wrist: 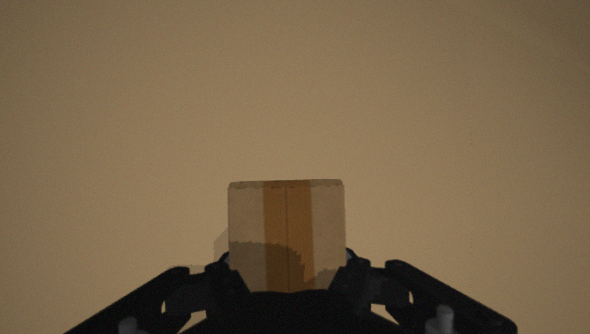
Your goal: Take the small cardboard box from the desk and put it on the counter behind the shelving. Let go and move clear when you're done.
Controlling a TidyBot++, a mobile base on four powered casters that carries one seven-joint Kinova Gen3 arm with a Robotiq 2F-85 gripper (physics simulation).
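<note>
The small cardboard box, light brown with a darker orange-brown tape strip down its middle, is at the lower centre of the wrist view. My gripper is shut on it, one black finger on each side. A curved shadow falls on the lower part of the box. The desk, the counter and the shelving do not show in this view.
A plain tan surface, which looks like a wall, fills the background behind the box. A faint shadow of the box and gripper falls on it at the left of the box. How far off it is, I cannot tell.
</note>
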